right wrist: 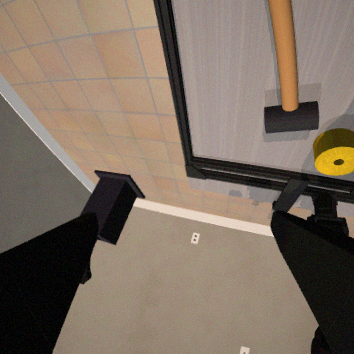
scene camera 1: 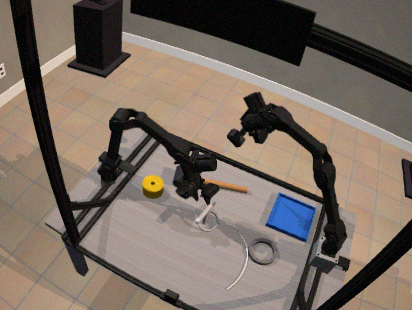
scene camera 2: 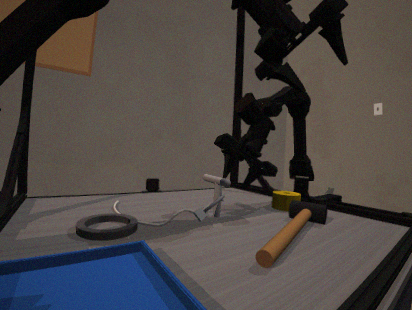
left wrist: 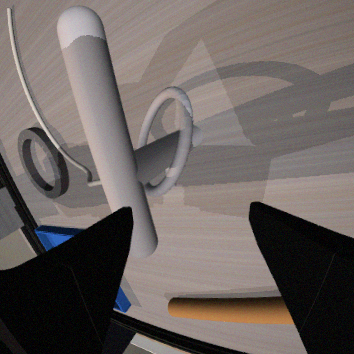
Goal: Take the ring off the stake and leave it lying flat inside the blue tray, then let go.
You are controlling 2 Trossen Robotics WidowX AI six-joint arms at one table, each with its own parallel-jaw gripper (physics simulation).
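Frame: origin at the left arm's base, x back, y left, z down, level; centimetres.
Seen in the pictures: left gripper, fingertip midpoint: (scene camera 1: 202,202) (scene camera 2: 233,184) (left wrist: 191,212); right gripper, fingertip midpoint: (right wrist: 186,220) (scene camera 1: 234,127) (scene camera 2: 323,79); left arm's base at its link origin: (right wrist: 324,199) (scene camera 1: 108,178); right arm's base at its link origin: (scene camera 1: 329,249).
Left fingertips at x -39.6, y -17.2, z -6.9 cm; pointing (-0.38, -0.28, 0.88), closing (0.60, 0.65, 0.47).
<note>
Offsets run from my left fingertips to a thing's top centre. "pt": to the spot under its first point.
A pale T-shaped stake {dy -4.9, dx -0.5, dz -1.7 cm} (scene camera 1: 204,215) (scene camera 2: 212,178) (left wrist: 95,110) stands upright. A pale ring {pt dy -8.1, dx -2.2, dz +8.2 cm} (scene camera 1: 207,230) (scene camera 2: 221,199) (left wrist: 172,90) hangs tilted around its post below the crossbar. My left gripper (scene camera 1: 197,199) (scene camera 2: 238,180) (left wrist: 191,212) is open and empty above the table near the stake; in its wrist view one fingertip overlaps the crossbar's near end, and contact is unclear. The blue tray {dy -2.4, dx -40.6, dz +6.7 cm} (scene camera 1: 291,217) (scene camera 2: 100,282) (left wrist: 55,240) lies at the right in scene camera 1. My right gripper (scene camera 1: 248,139) (scene camera 2: 325,77) (right wrist: 186,220) is open, empty and high, far from the ring.
A thin pale cord {pt dy -17.7, dx -17.1, dz +8.7 cm} (scene camera 1: 246,250) trails from the ring's side. A thick dark grey ring {dy -18.8, dx -23.8, dz +7.4 cm} (scene camera 1: 262,262) (scene camera 2: 107,233) lies between cord and tray. A hammer {dy +16.0, dx -6.0, dz +3.9 cm} (scene camera 1: 227,186) (scene camera 2: 287,237) (right wrist: 286,55) lies behind the stake. A yellow cylinder {dy +12.6, dx +19.7, dz +3.9 cm} (scene camera 1: 152,187) (right wrist: 327,145) stands at the left in scene camera 1.
</note>
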